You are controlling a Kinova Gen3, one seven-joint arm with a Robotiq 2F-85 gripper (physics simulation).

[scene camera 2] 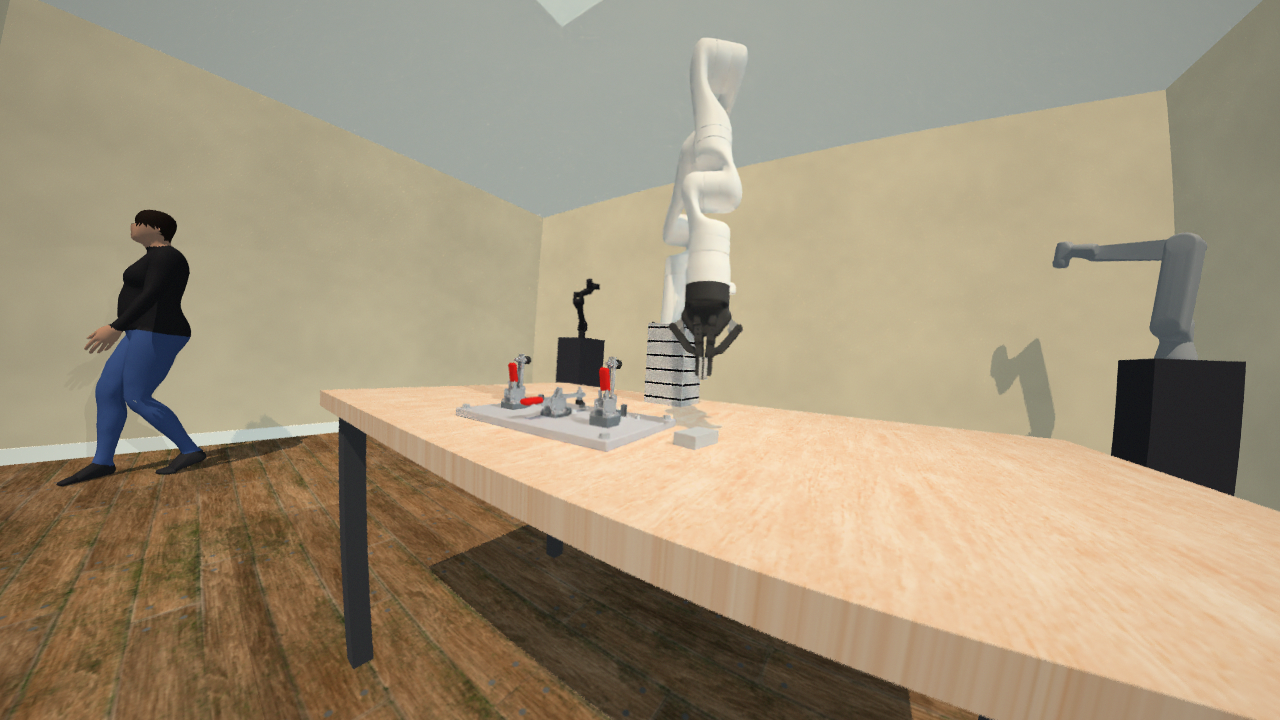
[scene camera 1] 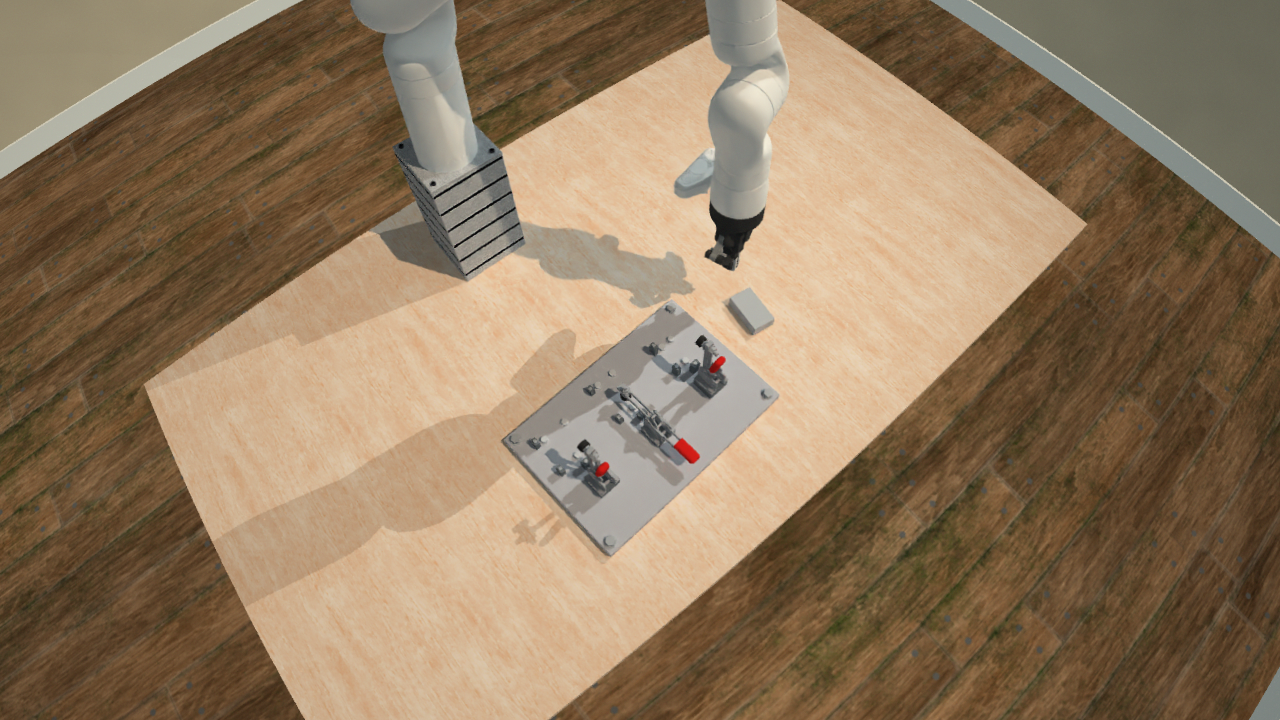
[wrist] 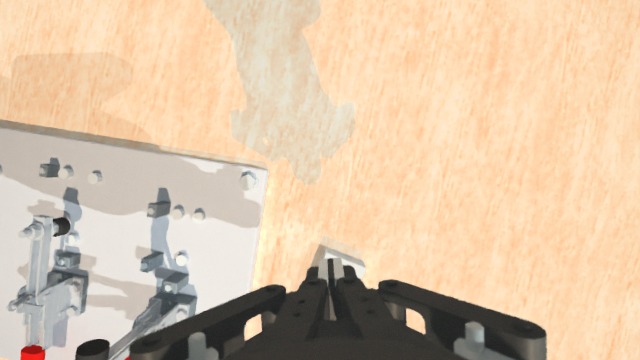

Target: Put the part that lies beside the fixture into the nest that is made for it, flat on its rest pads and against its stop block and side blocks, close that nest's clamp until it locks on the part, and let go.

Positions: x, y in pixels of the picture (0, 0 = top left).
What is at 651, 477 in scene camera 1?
A fixture plate.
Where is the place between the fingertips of my gripper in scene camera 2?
702, 379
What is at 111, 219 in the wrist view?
A fixture plate.
